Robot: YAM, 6 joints.
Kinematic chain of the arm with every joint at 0, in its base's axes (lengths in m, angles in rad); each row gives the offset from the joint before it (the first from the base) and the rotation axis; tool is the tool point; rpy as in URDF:
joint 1: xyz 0 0 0.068 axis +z
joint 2: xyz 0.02 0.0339 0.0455 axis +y
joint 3: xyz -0.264 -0.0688 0 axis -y
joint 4: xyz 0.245 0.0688 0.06 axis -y
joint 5: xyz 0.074 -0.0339 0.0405 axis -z
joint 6: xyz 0.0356 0 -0.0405 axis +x
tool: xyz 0 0 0 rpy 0 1.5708 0
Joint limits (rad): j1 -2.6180..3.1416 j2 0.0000..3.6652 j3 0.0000..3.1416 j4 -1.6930..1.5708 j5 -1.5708..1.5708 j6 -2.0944..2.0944
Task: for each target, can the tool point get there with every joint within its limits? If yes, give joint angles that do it. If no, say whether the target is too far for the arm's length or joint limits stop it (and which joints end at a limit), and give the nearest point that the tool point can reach.
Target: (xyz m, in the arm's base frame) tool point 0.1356 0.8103 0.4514
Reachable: no: too far | nearest point 0.0985 0.5885 0.3566 | short by 0.244 m
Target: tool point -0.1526 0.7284 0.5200
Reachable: no: too far | nearest point -0.1160 0.5537 0.4198 | short by 0.205 m
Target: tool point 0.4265 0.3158 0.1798
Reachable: yes | joints 0.6983 2.5503 2.3080 -0.8838 1.1362 0.9285
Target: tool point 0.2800 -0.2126 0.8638
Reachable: no: too far | nearest point 0.2174 -0.1651 0.6859 | short by 0.194 m
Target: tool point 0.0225 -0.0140 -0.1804
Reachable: yes | joints -0.4319 3.2866 0.6556 0.3602 0.0936 1.5521
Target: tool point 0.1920 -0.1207 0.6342
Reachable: yes | joints -0.6015 1.4072 1.9643 0.2702 -0.2599 0.7694
